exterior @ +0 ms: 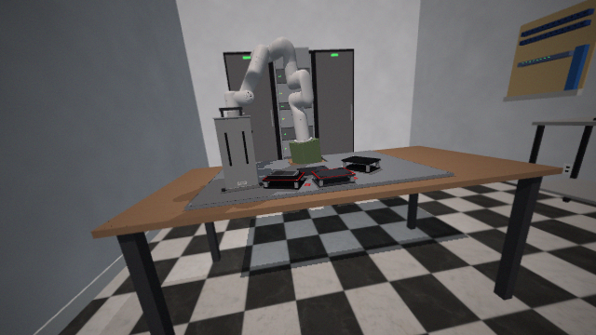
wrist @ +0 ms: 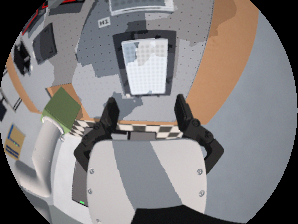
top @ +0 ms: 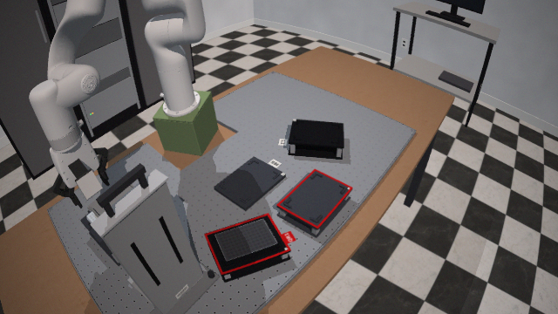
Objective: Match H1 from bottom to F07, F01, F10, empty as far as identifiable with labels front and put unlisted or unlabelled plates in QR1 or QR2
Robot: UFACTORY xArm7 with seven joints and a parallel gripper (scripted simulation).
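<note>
The pale well plate lies 10 cm below my hand and 1 cm ahead of it. The rest, counted from my hand: dark plate (34 cm ahead, 16 cm to the left, 12 cm below).
</note>
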